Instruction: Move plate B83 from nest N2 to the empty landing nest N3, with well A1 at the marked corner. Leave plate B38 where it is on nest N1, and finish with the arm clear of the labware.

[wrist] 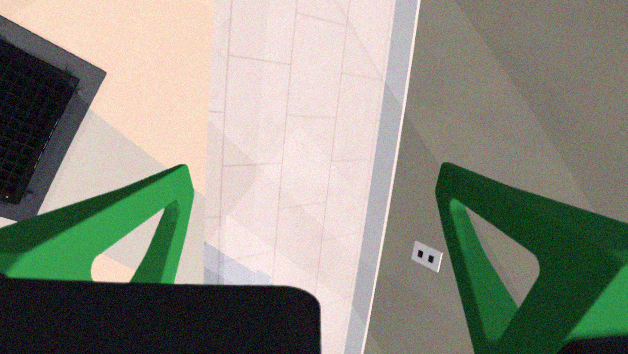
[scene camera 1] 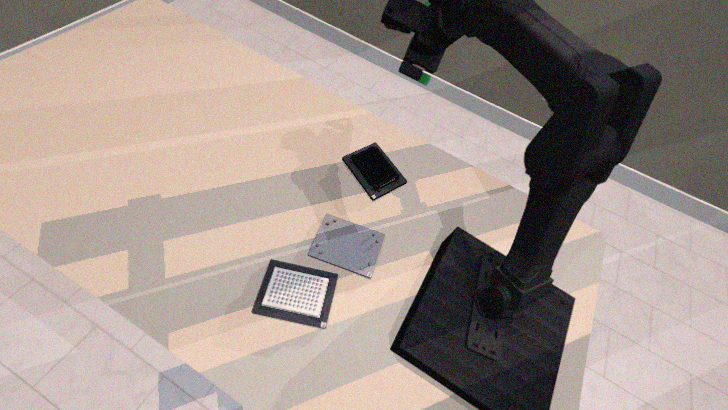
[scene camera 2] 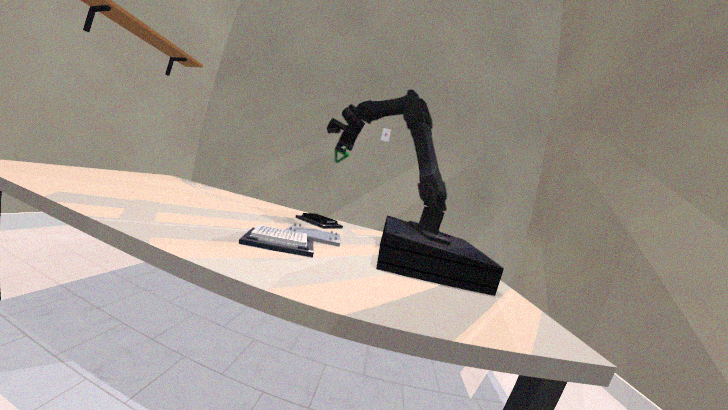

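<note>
A black plate sits in a dark nest at the back. A white plate with rows of wells sits in a dark nest at the front. Between them lies the empty grey nest with small pins and a pale corner mark. No plate or nest names are readable, so I cannot tell which is B83. My gripper is open and empty, high above the table, away from both plates. One finger is hidden in scene camera 1.
The arm's black base block stands on the table to the right of the nests. A wall with a socket plate rises beyond the table's far edge. A wooden shelf hangs high on the wall at the left.
</note>
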